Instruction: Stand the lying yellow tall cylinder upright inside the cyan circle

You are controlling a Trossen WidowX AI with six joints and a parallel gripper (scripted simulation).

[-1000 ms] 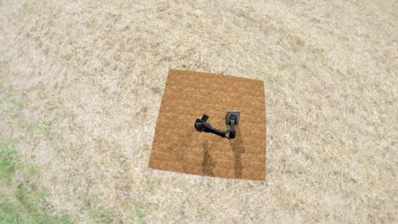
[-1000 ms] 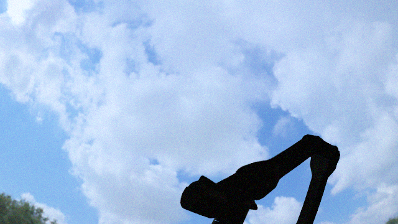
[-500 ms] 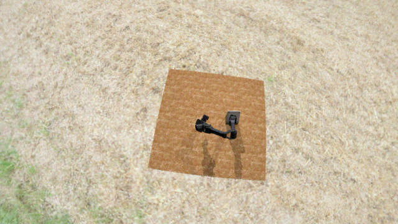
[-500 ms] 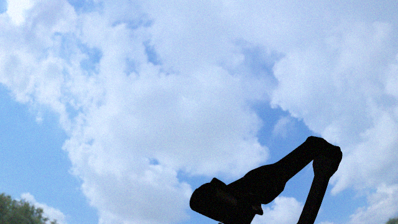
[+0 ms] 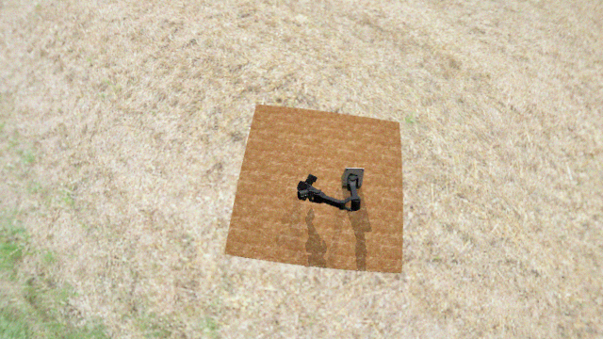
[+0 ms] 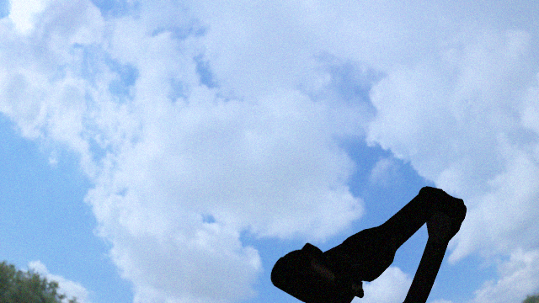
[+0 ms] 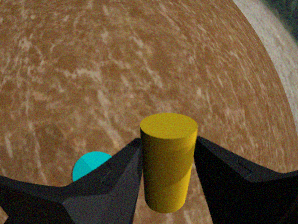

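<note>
Right now my gripper tip is 20 mm past the cyan circle, 40 mm to the right of it and 100 mm above it. Round my gripper tip: yellow tall cylinder (20 mm behind, 10 mm below).
</note>
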